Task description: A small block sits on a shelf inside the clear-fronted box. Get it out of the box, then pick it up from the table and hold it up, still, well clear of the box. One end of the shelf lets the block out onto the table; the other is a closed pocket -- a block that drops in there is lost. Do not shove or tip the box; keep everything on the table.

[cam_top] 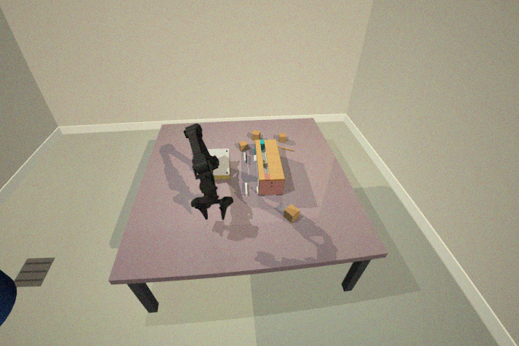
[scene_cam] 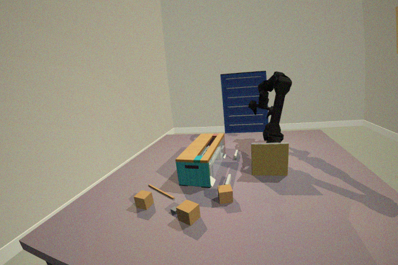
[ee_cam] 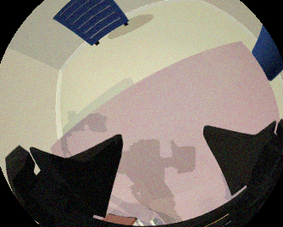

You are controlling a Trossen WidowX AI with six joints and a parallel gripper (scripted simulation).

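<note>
The tan block is 46 cm to the left of my gripper tip, 28 cm ahead of it and 8 cm below it. The rest, counted from my gripper tip: cube 39 cm ahead, 13 cm below, 11 cm to the left; then thin stick 72 cm to the left, 45 cm ahead, 16 cm below; then box 46 cm to the left, 27 cm ahead, 10 cm below.
</note>
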